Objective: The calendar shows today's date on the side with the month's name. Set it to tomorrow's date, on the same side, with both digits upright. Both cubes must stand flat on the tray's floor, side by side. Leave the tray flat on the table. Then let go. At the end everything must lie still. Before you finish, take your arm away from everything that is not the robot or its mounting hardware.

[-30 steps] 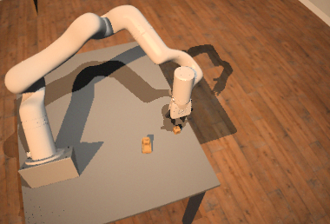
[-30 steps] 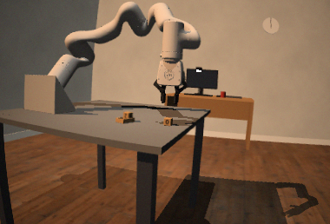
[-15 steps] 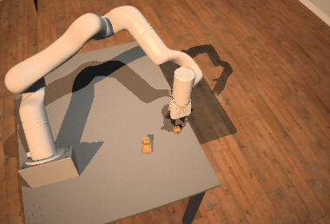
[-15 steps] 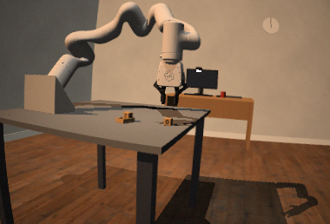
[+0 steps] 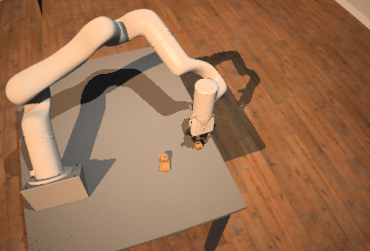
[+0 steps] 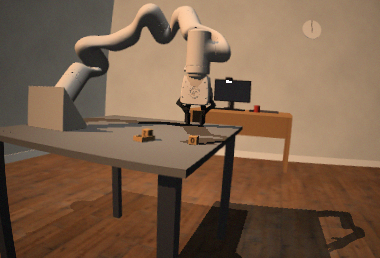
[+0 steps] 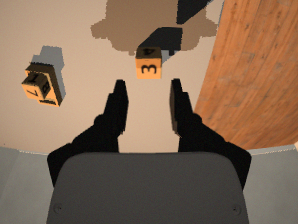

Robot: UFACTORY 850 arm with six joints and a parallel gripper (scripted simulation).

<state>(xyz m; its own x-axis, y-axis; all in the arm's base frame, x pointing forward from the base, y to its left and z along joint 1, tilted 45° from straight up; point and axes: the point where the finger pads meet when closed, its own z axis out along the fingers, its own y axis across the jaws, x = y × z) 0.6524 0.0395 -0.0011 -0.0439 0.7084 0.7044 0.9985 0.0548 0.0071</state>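
Right now my hand is 7 cm above the orange cube. Round my hand: calendar cube (17 cm behind, 3 cm to the right, 6 cm below); orange tray (17 cm behind, 4 cm to the right, 8 cm below).
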